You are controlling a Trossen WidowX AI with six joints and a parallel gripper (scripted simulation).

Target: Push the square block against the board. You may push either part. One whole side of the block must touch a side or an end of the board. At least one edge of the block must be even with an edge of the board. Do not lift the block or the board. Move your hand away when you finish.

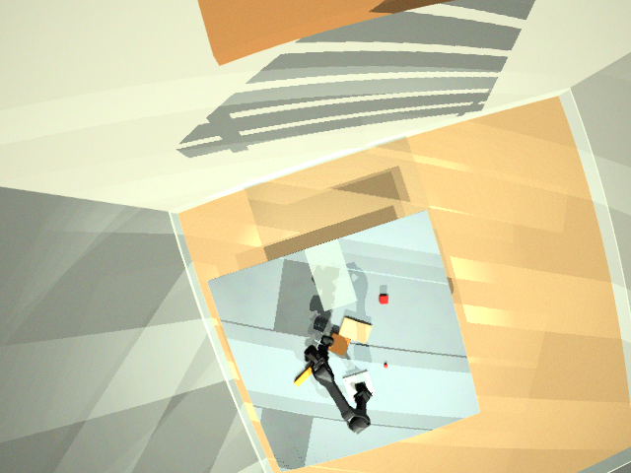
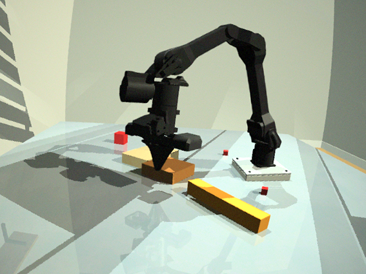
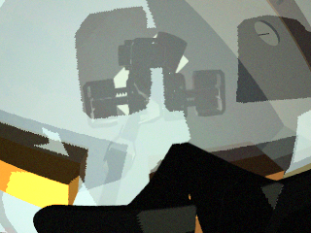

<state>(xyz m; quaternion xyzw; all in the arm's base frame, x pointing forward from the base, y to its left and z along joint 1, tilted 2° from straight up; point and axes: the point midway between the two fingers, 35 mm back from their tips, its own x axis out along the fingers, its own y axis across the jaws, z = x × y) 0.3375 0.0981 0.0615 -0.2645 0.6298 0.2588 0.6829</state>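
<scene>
The orange square block lies 4 cm behind my gripper tip, 9 cm to the right of it and 3 cm below it. From my gripper tip the other things lie so: flat pale block 1 cm behind, 20 cm to the right, 3 cm below; then red cube 9 cm ahead, 41 cm to the right, 2 cm below; then long orange board 13 cm behind, 13 cm to the left, 3 cm below.
</scene>
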